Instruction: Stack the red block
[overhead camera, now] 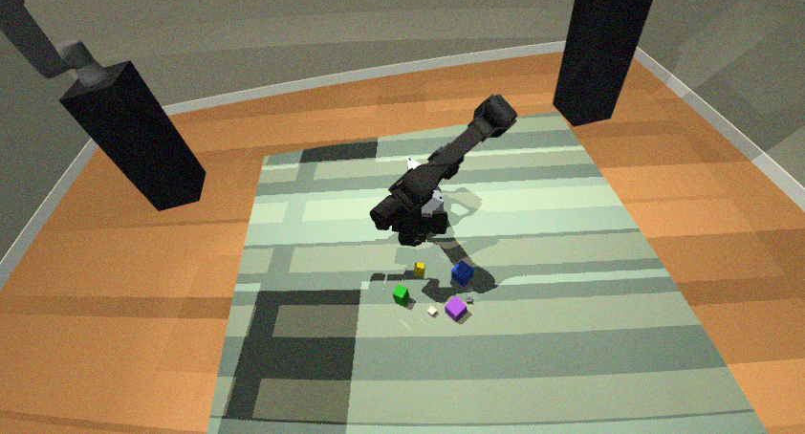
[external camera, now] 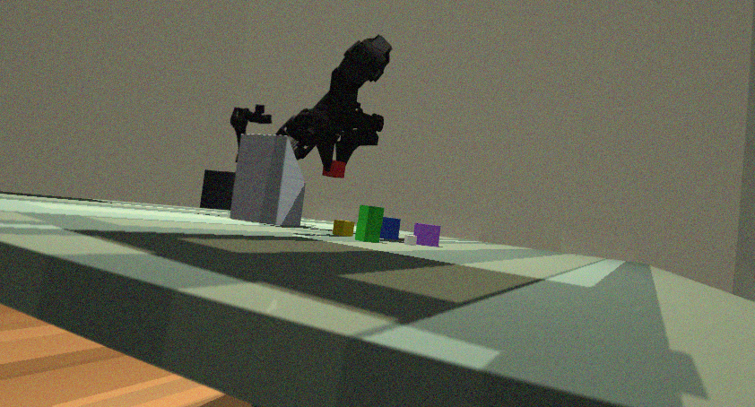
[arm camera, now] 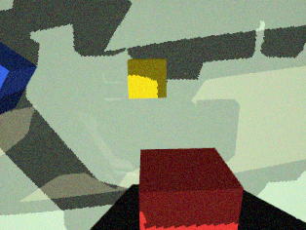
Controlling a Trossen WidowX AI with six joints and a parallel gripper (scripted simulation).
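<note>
The yellow block lies 40 mm ahead of my gripper tip and 110 mm below it. Round my gripper tip: blue block 90 mm ahead, 110 mm to the left, 100 mm below; then purple block 190 mm ahead, 60 mm to the left, 100 mm below; then red block 10 mm above.
</note>
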